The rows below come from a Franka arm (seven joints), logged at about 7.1 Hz.
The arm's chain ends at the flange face. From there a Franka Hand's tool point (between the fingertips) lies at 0.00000 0.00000 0.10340 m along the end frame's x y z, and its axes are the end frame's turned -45 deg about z.
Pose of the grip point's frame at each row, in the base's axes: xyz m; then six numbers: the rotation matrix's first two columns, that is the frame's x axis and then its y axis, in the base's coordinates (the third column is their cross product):
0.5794, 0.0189, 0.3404, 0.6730, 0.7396, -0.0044, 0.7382, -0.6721, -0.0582
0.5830, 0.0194, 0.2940, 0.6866, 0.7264, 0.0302, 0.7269, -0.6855, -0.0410
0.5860, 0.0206, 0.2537, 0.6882, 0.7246, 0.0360, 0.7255, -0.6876, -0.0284
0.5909, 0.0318, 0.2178, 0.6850, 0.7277, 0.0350, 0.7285, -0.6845, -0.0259
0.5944, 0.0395, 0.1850, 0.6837, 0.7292, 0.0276, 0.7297, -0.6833, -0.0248
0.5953, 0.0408, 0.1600, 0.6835, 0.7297, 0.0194, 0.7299, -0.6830, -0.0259
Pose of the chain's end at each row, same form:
0.5842, 0.0152, 0.4436, 0.9979, 0.0477, -0.0443, 0.0461, -0.9982, -0.0380
0.5839, 0.0142, 0.3973, 0.9995, 0.0289, -0.0076, 0.0285, -0.9984, -0.0503
0.5856, 0.0159, 0.3570, 0.9996, 0.0262, 0.0054, 0.0264, -0.9986, -0.0455
0.5904, 0.0273, 0.3211, 0.9995, 0.0305, 0.0064, 0.0308, -0.9986, -0.0431
0.5943, 0.0357, 0.2883, 0.9994, 0.0325, 0.0020, 0.0325, -0.9988, -0.0371
0.5959, 0.0375, 0.2633, 0.9994, 0.0330, -0.0046, 0.0328, -0.9989, -0.0320

